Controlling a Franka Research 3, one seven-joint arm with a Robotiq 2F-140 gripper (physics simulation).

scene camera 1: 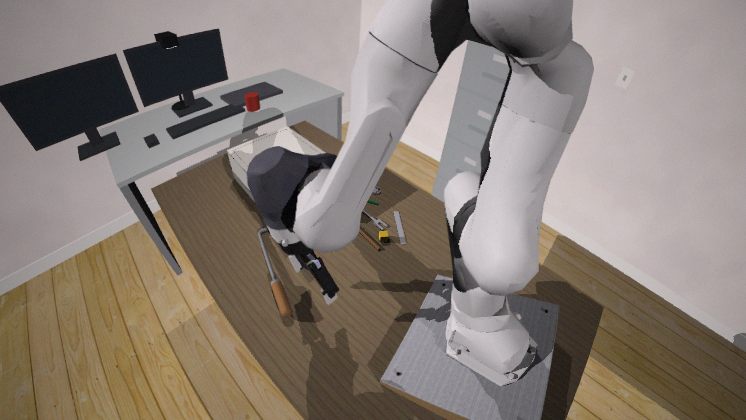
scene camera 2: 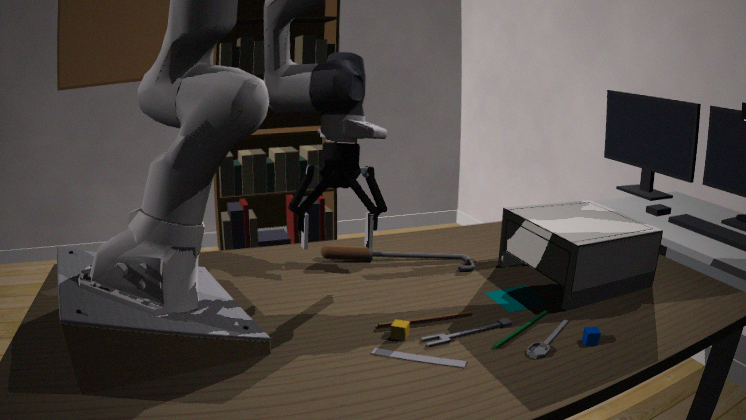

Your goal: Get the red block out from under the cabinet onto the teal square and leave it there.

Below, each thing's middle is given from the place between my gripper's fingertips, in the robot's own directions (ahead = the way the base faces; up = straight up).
The grey hooked rod (scene camera 2: 328, 251) is 150 mm ahead of my hand, 50 mm to the left of it and 50 mm below it.
